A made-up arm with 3 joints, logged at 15 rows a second.
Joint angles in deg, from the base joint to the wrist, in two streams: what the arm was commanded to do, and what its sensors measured. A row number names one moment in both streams.
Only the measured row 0 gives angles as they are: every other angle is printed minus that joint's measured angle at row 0.
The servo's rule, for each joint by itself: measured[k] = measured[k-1] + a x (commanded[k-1-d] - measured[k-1]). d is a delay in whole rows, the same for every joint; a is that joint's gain. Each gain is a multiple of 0.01, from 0.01 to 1. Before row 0 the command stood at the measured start. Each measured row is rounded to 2 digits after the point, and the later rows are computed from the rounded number. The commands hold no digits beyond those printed.
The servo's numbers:
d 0
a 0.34 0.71 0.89
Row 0, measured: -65.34 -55.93 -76.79
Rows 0 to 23, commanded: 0.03 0.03 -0.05; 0.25 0.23 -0.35; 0.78 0.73 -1.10; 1.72 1.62 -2.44; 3.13 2.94 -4.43; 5.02 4.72 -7.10; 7.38 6.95 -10.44; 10.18 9.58 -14.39; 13.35 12.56 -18.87; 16.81 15.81 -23.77; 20.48 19.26 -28.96; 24.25 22.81 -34.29; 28.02 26.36 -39.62; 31.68 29.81 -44.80; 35.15 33.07 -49.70; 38.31 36.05 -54.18; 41.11 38.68 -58.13; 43.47 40.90 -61.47; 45.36 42.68 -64.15; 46.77 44.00 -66.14; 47.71 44.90 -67.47; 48.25 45.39 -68.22; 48.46 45.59 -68.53; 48.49 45.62 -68.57
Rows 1 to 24, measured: 0.01 0.02 -0.04; 0.09 0.17 -0.32; 0.32 0.57 -1.01; 0.80 1.32 -2.28; 1.59 2.47 -4.19; 2.76 4.07 -6.78; 4.33 6.11 -10.04; 6.32 8.57 -13.91; 8.71 11.40 -18.32; 11.46 14.53 -23.17; 14.53 17.89 -28.32; 17.83 21.38 -33.63; 21.29 24.92 -38.96; 24.82 28.39 -44.16; 28.33 31.71 -49.09; 31.72 34.79 -53.62; 34.91 37.55 -57.63; 37.82 39.93 -61.05; 40.38 41.88 -63.81; 42.55 43.39 -65.88; 44.30 44.46 -67.30; 45.64 45.12 -68.12; 46.60 45.45 -68.48; 47.24 45.57 -68.56
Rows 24 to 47, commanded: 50.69 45.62 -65.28; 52.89 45.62 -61.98; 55.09 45.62 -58.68; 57.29 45.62 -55.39; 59.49 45.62 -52.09; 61.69 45.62 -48.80; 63.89 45.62 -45.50; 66.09 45.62 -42.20; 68.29 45.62 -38.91; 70.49 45.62 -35.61; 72.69 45.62 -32.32; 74.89 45.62 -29.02; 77.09 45.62 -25.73; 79.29 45.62 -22.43; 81.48 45.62 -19.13; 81.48 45.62 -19.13; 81.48 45.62 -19.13; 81.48 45.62 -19.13; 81.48 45.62 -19.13; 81.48 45.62 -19.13; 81.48 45.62 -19.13; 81.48 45.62 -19.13; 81.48 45.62 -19.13; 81.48 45.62 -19.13
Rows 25 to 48, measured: 48.41 45.61 -65.64; 49.93 45.62 -62.38; 51.68 45.62 -59.09; 53.59 45.62 -55.80; 55.60 45.62 -52.50; 57.67 45.62 -49.21; 59.78 45.62 -45.91; 61.93 45.62 -42.61; 64.09 45.62 -39.32; 66.27 45.62 -36.02; 68.45 45.62 -32.73; 70.64 45.62 -29.43; 72.83 45.62 -26.14; 75.03 45.62 -22.84; 77.22 45.62 -19.54; 78.67 45.62 -19.18; 79.63 45.62 -19.14; 80.26 45.62 -19.13; 80.67 45.62 -19.13; 80.95 45.62 -19.13; 81.13 45.62 -19.13; 81.25 45.62 -19.13; 81.33 45.62 -19.13; 81.38 45.62 -19.13
